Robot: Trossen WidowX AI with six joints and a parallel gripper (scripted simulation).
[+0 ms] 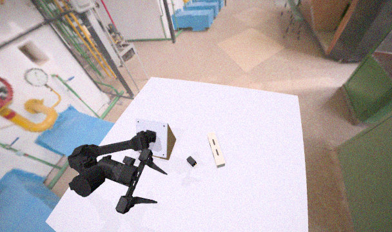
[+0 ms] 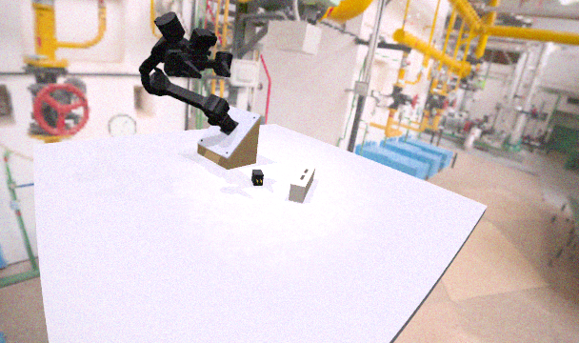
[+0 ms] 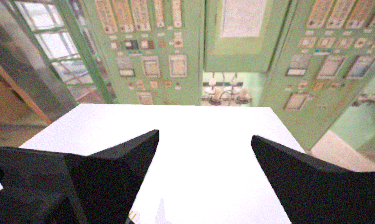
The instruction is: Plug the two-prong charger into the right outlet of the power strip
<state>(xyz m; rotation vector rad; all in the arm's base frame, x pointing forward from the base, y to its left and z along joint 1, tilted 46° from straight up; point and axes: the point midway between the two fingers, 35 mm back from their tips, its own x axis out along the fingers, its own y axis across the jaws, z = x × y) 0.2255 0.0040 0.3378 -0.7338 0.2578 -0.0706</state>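
Right now my gripper tip is 320 mm above the charger, 190 mm to the right of it and 10 mm past it.
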